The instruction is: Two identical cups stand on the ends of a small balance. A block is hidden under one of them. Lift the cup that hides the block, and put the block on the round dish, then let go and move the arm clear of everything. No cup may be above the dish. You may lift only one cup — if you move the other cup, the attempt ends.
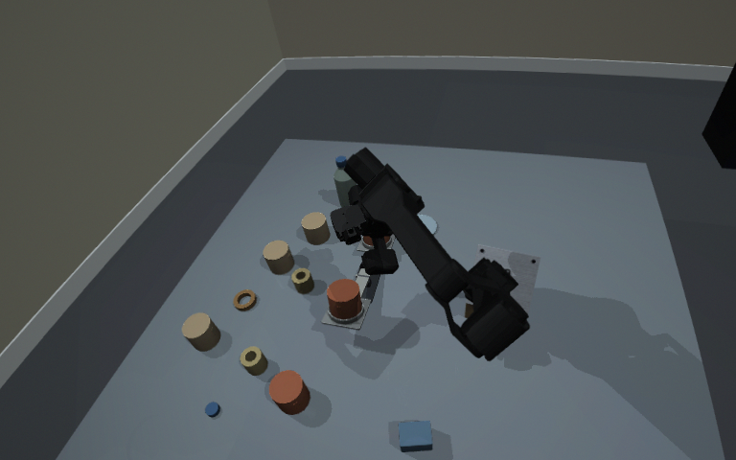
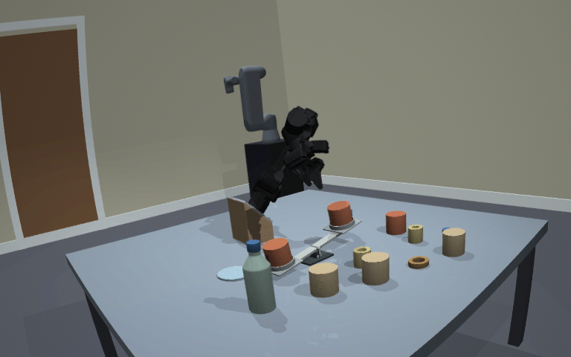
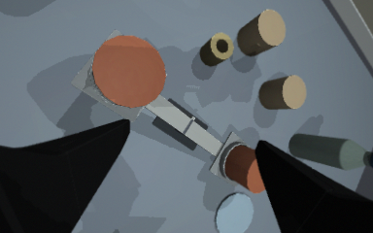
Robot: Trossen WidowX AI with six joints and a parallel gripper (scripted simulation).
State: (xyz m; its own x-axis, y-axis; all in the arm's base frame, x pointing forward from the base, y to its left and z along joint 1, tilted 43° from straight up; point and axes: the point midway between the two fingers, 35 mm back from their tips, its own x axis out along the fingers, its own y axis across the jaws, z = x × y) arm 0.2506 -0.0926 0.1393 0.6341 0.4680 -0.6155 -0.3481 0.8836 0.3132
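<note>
Now: the pale green block 18 cm to the right of my gripper tip, 16 cm below it and 2 cm ahead of it. Round my gripper tip: pale blue round dish (27 cm to the right, 20 cm below, 8 cm behind); blue box (30 cm to the left, 18 cm below, 17 cm behind); green bottle (36 cm to the right, 15 cm ahead, 9 cm below).
</note>
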